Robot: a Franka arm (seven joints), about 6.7 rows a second.
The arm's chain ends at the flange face. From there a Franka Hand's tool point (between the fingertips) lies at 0.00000 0.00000 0.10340 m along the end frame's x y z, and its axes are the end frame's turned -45 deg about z.
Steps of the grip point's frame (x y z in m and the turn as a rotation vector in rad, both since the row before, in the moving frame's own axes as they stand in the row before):
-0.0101, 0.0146, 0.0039, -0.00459, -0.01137, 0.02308
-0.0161, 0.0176, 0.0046, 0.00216, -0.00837, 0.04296
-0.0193, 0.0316, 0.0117, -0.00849, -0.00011, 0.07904
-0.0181, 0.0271, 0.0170, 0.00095, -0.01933, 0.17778
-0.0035, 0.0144, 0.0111, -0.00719, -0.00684, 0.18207
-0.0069, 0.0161, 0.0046, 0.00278, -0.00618, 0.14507
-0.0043, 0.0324, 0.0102, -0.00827, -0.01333, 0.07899
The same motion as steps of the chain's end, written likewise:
0.0037, 0.0163, 0.0039, -0.01129, -0.00479, 0.02308
0.0018, 0.0234, 0.0046, -0.00439, -0.00745, 0.04296
0.0081, 0.0353, 0.0117, -0.00608, 0.00593, 0.07904
0.0080, 0.0308, 0.0170, -0.01300, -0.01434, 0.17778
0.0078, 0.0116, 0.0111, -0.00992, 0.00025, 0.18207
0.0072, 0.0161, 0.0046, -0.00240, -0.00634, 0.14507
0.0203, 0.0244, 0.0102, -0.01527, -0.00358, 0.07899

